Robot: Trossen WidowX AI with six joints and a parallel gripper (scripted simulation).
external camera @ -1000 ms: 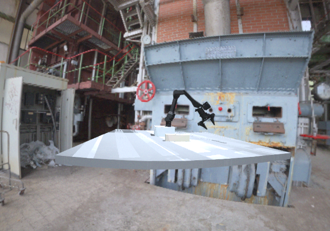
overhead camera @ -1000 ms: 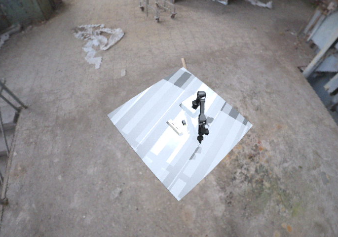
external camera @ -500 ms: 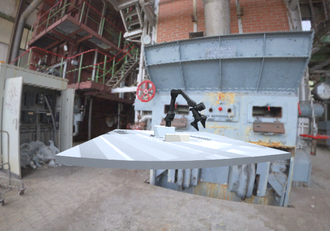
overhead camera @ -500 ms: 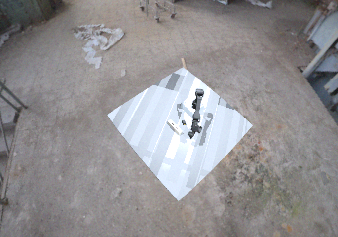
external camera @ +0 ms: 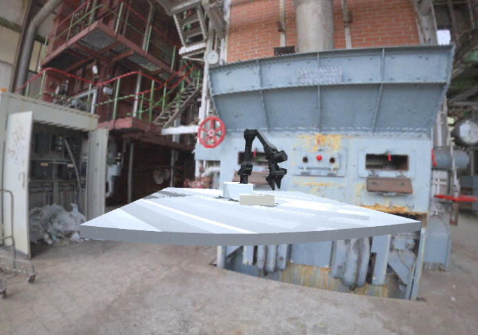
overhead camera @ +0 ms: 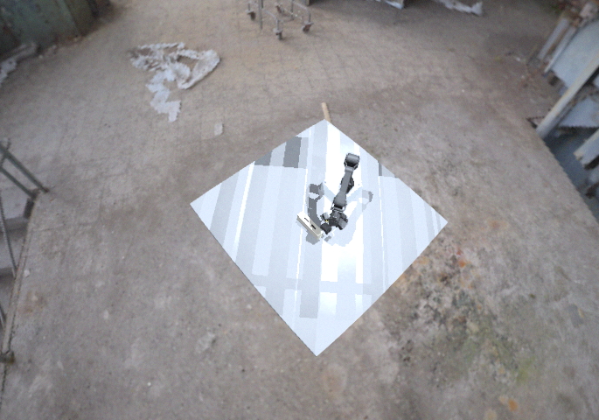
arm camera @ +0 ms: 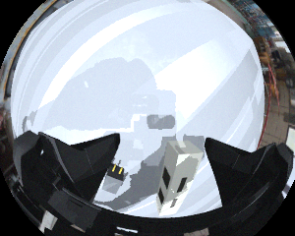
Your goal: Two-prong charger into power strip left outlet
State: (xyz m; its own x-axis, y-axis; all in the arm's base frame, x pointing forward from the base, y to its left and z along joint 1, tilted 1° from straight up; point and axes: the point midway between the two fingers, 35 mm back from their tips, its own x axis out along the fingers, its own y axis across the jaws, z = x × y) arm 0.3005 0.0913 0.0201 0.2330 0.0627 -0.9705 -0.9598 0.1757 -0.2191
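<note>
Now: gripper tip 8 cm to the left of the black two-prong charger, 8 cm past it and 6 cm above it.
</note>
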